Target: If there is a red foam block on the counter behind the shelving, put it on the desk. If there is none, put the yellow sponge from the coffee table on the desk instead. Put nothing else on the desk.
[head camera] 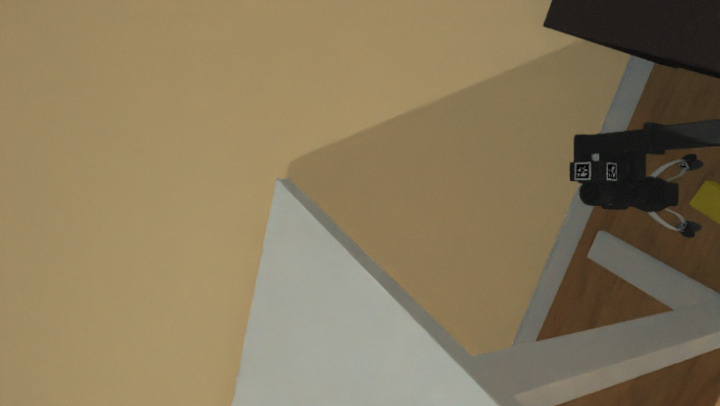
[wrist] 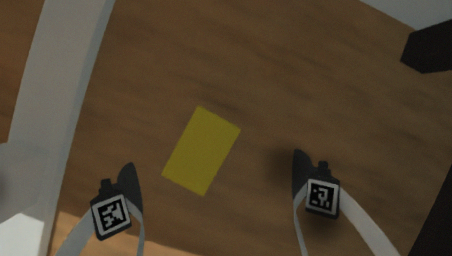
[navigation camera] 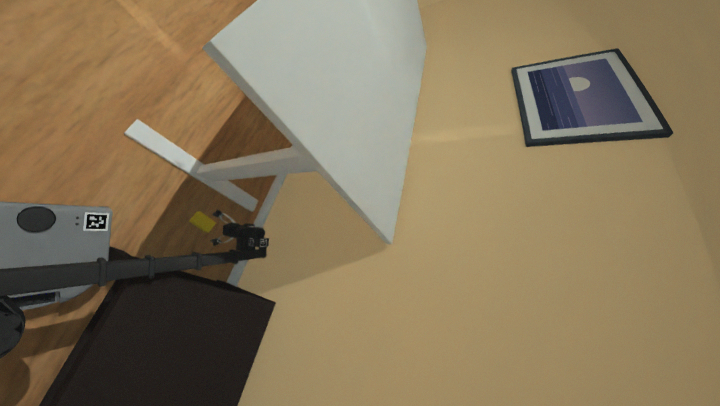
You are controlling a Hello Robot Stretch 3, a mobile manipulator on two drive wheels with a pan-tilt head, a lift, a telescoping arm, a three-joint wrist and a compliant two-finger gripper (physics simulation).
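Seen in the pictures: gripper, between the fingertips: [head camera: 695,195] [navigation camera: 214,227]; robot's base, origin of its link: [navigation camera: 38,217].
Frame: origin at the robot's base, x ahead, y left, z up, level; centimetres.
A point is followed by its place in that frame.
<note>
A yellow sponge [head camera: 708,201] @[x -1.1, y -55.5, z 4.5 cm] [navigation camera: 202,221] @[x 0.1, y -52.5, z 4.5 cm] [wrist: 201,150] lies flat on the wooden floor, beside the foot of the white desk [head camera: 322,322] @[x 16.3, y -65.9, z 95.0 cm] [navigation camera: 342,90] @[x 37.6, y -42.2, z 95.0 cm]. My gripper [head camera: 691,195] @[x -2.2, y -54.0, z 14.5 cm] [navigation camera: 216,227] @[x -2.2, y -54.0, z 14.5 cm] [wrist: 216,174] @[x -2.2, y -54.0, z 14.5 cm] is open and points down above the floor near the wall. In the wrist view the sponge shows between the two spread fingers, beyond their tips, and no finger touches it. The visible part of the desk top bears no object. A red foam block, the counter, the shelving and the coffee table do not show.
The desk's white leg and foot [navigation camera: 166,148] [wrist: 55,75] stand close beside the gripper. A dark piece of furniture [head camera: 650,30] @[x -28.4, y -47.8, z 45.1 cm] [navigation camera: 176,342] @[x -36.3, y -29.3, z 45.0 cm] stands on the arm's other side. My grey base [navigation camera: 55,242] @[x -6.7, y -4.2, z 16.0 cm] is at the left of the navigation view. A framed picture [navigation camera: 584,100] @[x 58.3, y -110.7, z 167.8 cm] hangs on the wall.
</note>
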